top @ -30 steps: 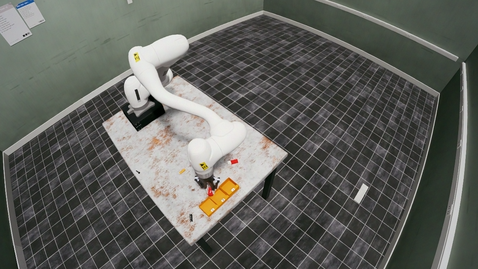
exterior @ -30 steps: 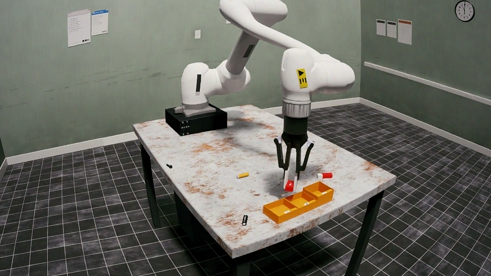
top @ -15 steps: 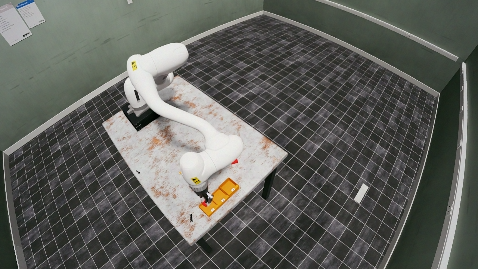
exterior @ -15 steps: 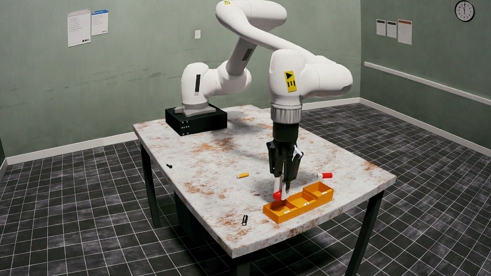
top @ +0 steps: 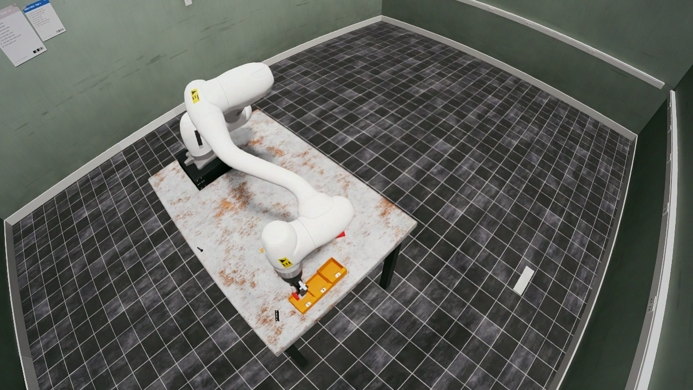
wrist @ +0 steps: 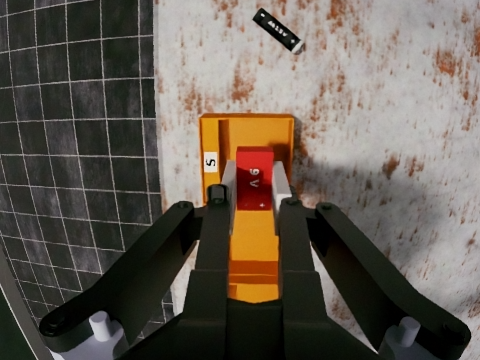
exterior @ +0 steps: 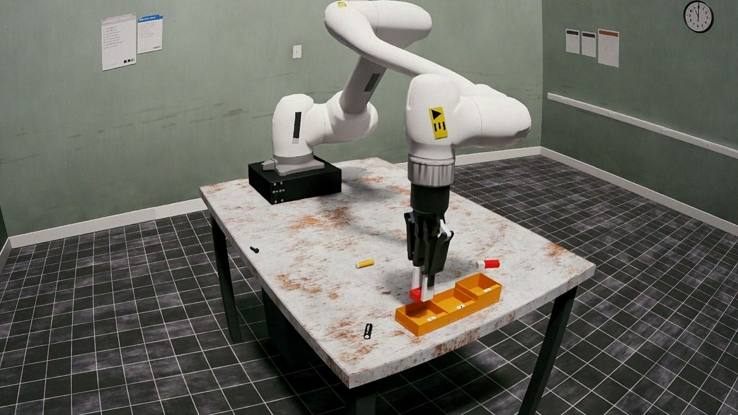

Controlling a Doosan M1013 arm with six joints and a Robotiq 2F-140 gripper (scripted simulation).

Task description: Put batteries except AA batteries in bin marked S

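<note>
The joined orange bins is 10 mm ahead of my hand, 80 mm to the left of it and 80 mm below it. The rest, counted from my hand: red cylinder (110 mm behind, 310 mm to the left, 90 mm below); then red block battery (10 mm to the left, 30 mm below); then black battery (20 mm behind, 120 mm to the right, 90 mm below).
</note>
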